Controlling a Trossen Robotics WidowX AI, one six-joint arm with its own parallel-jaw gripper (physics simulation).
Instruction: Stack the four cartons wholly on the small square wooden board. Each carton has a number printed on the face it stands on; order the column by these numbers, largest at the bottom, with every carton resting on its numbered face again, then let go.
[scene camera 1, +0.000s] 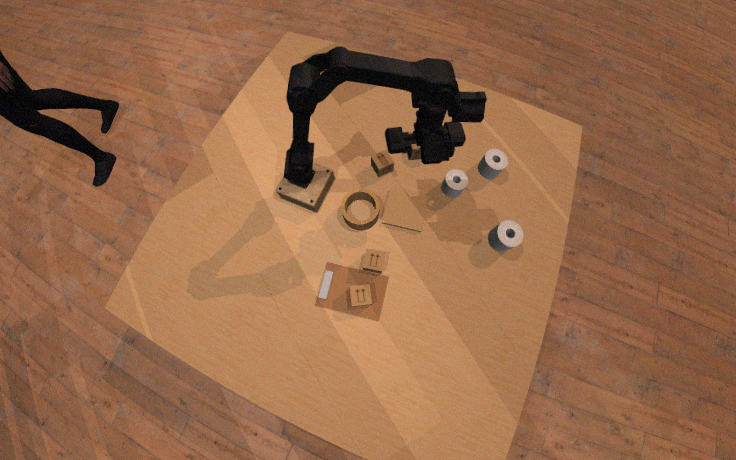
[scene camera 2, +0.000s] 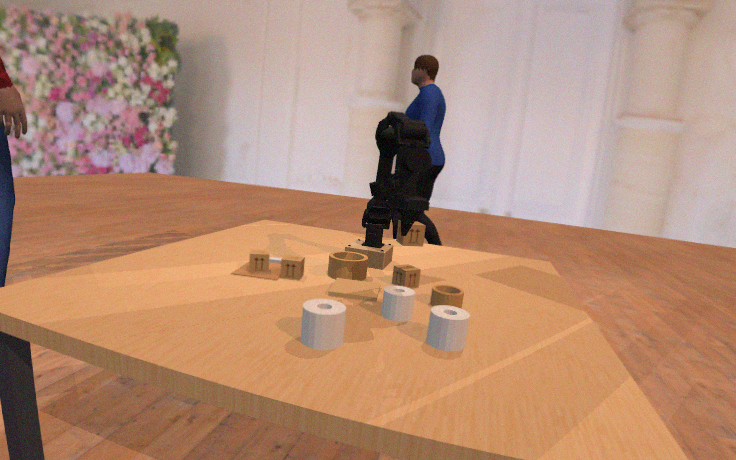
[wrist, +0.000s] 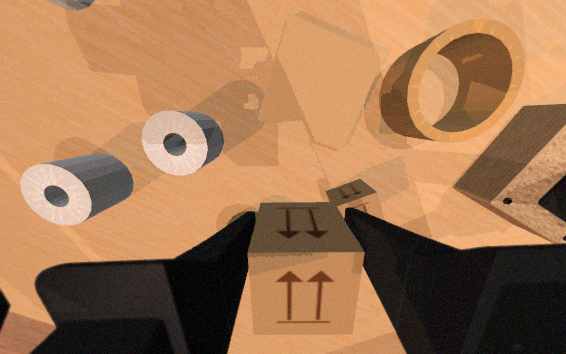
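Seen in the pictures: gripper, fingertip midpoint: (scene camera 1: 419, 155) (scene camera 2: 399, 233) (wrist: 300, 216); arm's base at its link origin: (scene camera 1: 301, 176) (scene camera 2: 373, 245).
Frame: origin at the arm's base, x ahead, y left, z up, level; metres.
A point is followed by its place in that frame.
My gripper (wrist: 300, 216) @(x 0.314, y 0.141, z 0.109 m) is shut on a brown carton (wrist: 306, 292) @(x 0.299, y 0.164, z 0.138 m) (scene camera 2: 412, 234) @(x 0.325, y 0.176, z 0.113 m) (scene camera 1: 414, 154) @(x 0.300, y 0.136, z 0.112 m) and holds it in the air, roughly level; arrows show on two faces. The small square wooden board (scene camera 1: 402, 210) @(x 0.321, y 0.036, z -0.045 m) (scene camera 2: 353, 289) @(x 0.351, y 0.047, z -0.045 m) (wrist: 330, 80) @(x 0.321, y 0.031, z -0.045 m) lies on the table with no carton on it. A second carton (scene camera 1: 382, 163) @(x 0.210, y 0.140, z -0.003 m) (scene camera 2: 405, 276) @(x 0.240, y 0.158, z -0.020 m) (wrist: 351, 191) @(x 0.223, y 0.135, z -0.027 m) stands between the board and the arm's side of the table. A third carton (scene camera 1: 374, 260) @(x 0.307, y -0.148, z -0.003 m) (scene camera 2: 293, 267) @(x 0.330, y -0.133, z -0.022 m) stands at the brown sheet's edge, and a fourth carton (scene camera 1: 359, 295) @(x 0.308, y -0.251, z -0.001 m) (scene camera 2: 259, 262) @(x 0.334, y -0.235, z -0.025 m) stands on that sheet. The numbered faces are hidden.
A large ring (scene camera 1: 360, 224) @(x 0.230, y -0.069, z 0.001 m) (scene camera 2: 347, 270) @(x 0.259, y -0.002, z -0.025 m) (wrist: 400, 95) @(x 0.251, y 0.015, z -0.010 m) stands beside the board. A smaller ring (scene camera 2: 446, 299) @(x 0.348, y 0.281, z -0.028 m) stands near three white rolls (scene camera 1: 454, 183) @(x 0.437, y 0.163, z 0.003 m) (scene camera 1: 492, 163) @(x 0.527, y 0.278, z 0.009 m) (scene camera 1: 505, 235) @(x 0.625, y 0.064, z 0.012 m). The brown sheet (scene camera 1: 339, 295) @(x 0.252, y -0.273, z -0.055 m) bears a white label (scene camera 1: 325, 284) @(x 0.203, y -0.261, z -0.045 m). The arm's base (scene camera 1: 306, 190) @(x 0.036, y -0.036, z 0.000 m) is near the large ring.
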